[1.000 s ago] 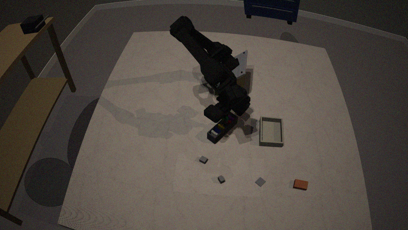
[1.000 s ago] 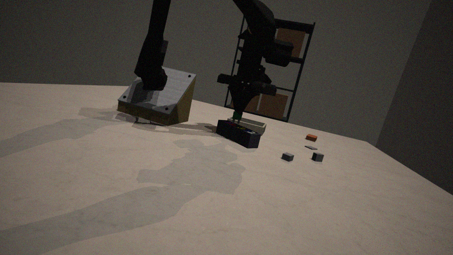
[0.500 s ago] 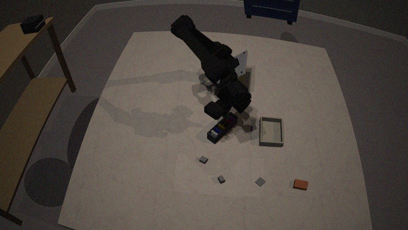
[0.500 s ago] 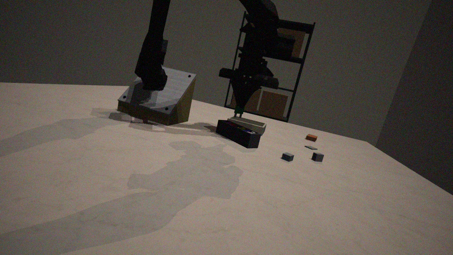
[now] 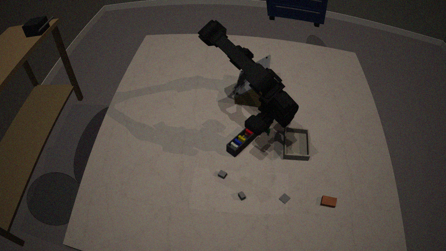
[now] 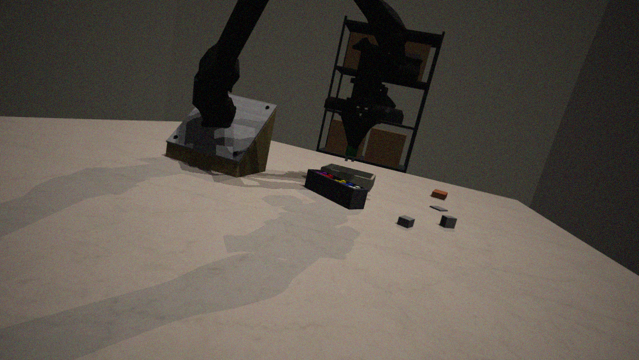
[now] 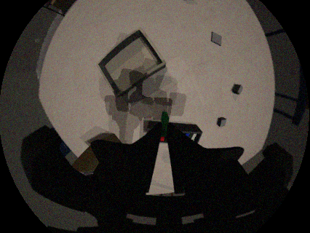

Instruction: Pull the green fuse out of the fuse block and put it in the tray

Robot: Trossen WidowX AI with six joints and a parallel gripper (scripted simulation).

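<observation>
My gripper tip is 130 mm to the right of the grey tray, 100 mm above it and 10 mm short of it. The rest, counted from my gripper tip: green fuse: 10 mm below.
</observation>
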